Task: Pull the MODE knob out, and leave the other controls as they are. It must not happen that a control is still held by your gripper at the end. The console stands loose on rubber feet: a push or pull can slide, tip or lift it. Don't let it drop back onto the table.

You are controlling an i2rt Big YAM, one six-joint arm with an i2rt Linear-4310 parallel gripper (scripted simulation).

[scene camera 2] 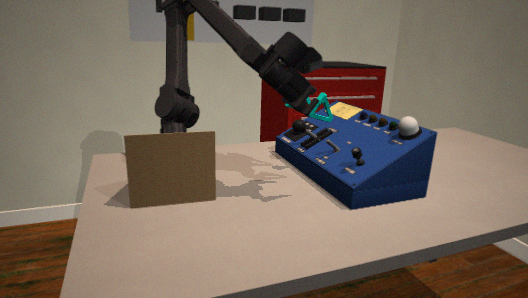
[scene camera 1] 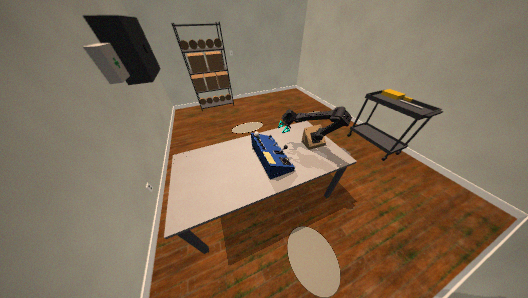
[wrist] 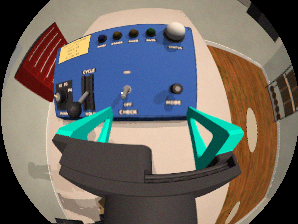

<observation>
In view: my gripper [scene camera 2: 322, 116].
My gripper is seen too in the wrist view [wrist: 149, 111].
</observation>
